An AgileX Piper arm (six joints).
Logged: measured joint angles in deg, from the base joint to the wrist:
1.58, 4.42, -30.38, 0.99, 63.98, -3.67
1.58, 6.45, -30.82, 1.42, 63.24, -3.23
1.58, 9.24, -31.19, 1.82, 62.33, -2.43
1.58, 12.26, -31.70, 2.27, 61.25, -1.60
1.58, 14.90, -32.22, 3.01, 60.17, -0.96
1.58, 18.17, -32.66, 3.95, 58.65, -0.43
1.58, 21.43, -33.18, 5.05, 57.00, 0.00
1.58, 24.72, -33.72, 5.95, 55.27, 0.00
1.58, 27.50, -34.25, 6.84, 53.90, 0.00
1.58, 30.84, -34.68, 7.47, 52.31, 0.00
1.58, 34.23, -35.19, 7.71, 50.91, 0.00
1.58, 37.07, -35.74, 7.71, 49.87, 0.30
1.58, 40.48, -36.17, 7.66, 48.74, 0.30
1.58, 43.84, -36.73, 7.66, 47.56, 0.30
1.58, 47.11, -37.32, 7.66, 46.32, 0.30
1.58, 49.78, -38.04, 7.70, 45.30, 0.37
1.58, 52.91, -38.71, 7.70, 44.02, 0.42
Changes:
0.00, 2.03, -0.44, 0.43, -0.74, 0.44
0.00, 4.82, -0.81, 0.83, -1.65, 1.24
0.00, 7.84, -1.32, 1.28, -2.73, 2.07
0.00, 10.48, -1.84, 2.02, -3.81, 2.71
0.00, 13.75, -2.28, 2.96, -5.33, 3.24
0.00, 17.01, -2.80, 4.06, -6.98, 3.67
0.00, 20.30, -3.34, 4.96, -8.71, 3.67
0.00, 23.08, -3.87, 5.85, -10.08, 3.67
0.00, 26.42, -4.30, 6.48, -11.67, 3.67
0.00, 29.81, -4.81, 6.72, -13.07, 3.67
0.00, 32.65, -5.36, 6.72, -14.11, 3.97
0.00, 36.06, -5.79, 6.67, -15.24, 3.97
0.00, 39.42, -6.35, 6.67, -16.42, 3.97
0.00, 42.69, -6.94, 6.67, -17.66, 3.97
0.00, 45.36, -7.66, 6.71, -18.68, 4.04
0.00, 48.49, -8.33, 6.71, -19.96, 4.09

